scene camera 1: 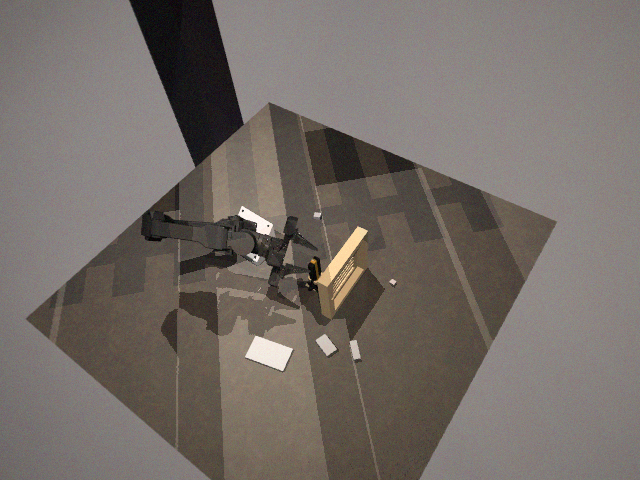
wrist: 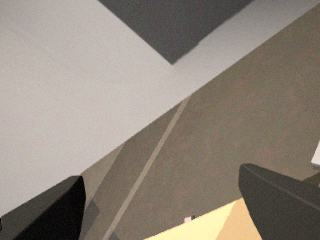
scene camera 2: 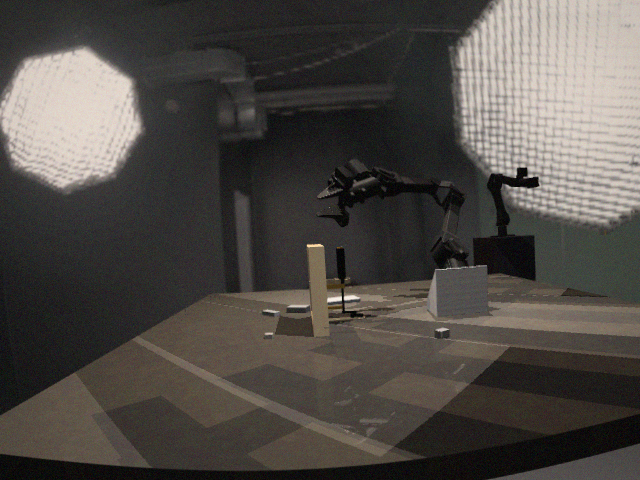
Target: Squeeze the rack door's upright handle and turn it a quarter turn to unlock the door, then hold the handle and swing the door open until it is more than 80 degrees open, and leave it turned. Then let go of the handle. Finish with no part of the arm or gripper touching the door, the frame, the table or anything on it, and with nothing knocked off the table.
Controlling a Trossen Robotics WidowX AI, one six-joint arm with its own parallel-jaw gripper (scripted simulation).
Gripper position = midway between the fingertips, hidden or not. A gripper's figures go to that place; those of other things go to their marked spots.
Scene:
My gripper [scene camera 1: 314, 260]: 1.28 m from the lens. A rack [scene camera 1: 340, 277] is 1.52 m from the lens. A flat grey sheet [scene camera 1: 265, 352] is 1.50 m from the lens.

